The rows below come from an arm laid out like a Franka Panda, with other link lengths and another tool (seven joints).
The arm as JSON. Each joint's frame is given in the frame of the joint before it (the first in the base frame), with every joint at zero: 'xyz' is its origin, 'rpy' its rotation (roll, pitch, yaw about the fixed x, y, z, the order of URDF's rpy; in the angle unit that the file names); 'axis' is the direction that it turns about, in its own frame. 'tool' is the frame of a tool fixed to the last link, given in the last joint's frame.
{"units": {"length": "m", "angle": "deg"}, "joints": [
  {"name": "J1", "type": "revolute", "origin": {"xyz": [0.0, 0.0, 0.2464], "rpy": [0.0, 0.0, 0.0]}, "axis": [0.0, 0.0, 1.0]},
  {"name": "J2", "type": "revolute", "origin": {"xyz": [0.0, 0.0, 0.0], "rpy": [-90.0, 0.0, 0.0]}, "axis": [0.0, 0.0, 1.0]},
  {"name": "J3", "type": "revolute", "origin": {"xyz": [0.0, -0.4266, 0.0], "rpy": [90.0, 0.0, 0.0]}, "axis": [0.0, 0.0, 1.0]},
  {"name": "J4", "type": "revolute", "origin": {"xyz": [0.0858, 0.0, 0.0], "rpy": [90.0, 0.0, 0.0]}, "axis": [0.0, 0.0, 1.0]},
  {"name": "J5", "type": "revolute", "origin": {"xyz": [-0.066, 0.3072, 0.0], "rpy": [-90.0, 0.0, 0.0]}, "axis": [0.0, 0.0, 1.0]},
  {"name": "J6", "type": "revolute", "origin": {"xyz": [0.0, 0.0, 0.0], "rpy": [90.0, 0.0, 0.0]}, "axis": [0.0, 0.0, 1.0]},
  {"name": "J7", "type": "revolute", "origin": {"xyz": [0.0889, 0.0, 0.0], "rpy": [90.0, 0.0, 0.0]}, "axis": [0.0, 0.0, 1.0]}
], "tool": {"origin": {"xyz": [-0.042, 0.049, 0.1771], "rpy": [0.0, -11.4, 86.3]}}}
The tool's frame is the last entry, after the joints.
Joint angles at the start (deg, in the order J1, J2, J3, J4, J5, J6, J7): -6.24, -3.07, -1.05, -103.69, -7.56, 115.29, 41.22
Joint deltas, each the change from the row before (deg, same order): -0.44, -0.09, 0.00, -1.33, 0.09, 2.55, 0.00; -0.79, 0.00, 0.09, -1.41, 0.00, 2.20, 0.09; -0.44, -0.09, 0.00, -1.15, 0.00, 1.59, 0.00; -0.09, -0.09, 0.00, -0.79, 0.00, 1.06, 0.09; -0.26, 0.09, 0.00, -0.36, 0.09, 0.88, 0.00; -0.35, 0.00, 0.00, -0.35, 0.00, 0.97, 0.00; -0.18, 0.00, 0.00, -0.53, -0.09, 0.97, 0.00; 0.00, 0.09, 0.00, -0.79, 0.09, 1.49, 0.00; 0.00, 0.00, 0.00, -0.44, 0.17, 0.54, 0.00; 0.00, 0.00, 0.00, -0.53, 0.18, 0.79, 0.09; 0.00, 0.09, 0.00, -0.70, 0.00, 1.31, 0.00
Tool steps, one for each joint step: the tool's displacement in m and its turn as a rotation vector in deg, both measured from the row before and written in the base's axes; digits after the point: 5 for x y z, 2 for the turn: 0.00263, -0.00299, -0.00517, -0.01, -1.30, -0.13; 0.00118, -0.00506, -0.00677, -0.03, -0.79, -0.51; 0.00001, -0.00311, -0.00505, -0.03, -0.52, -0.24; 0.00008, -0.00035, -0.00330, 0.01, -0.37, -0.04; 0.00136, -0.00185, -0.00203, 0.05, -0.44, -0.17; 0.00103, -0.00272, -0.00107, -0.07, -0.61, -0.23; 0.00072, -0.00151, -0.00226, -0.12, -0.42, -0.04; 0.00206, 0.00028, -0.00410, 0.04, -0.61, 0.16; 0.00013, 0.00051, -0.00234, 0.16, -0.13, 0.01; 0.00051, 0.00063, -0.00262, 0.18, -0.30, -0.05; 0.00167, 0.00009, -0.00366, -0.04, -0.51, 0.15
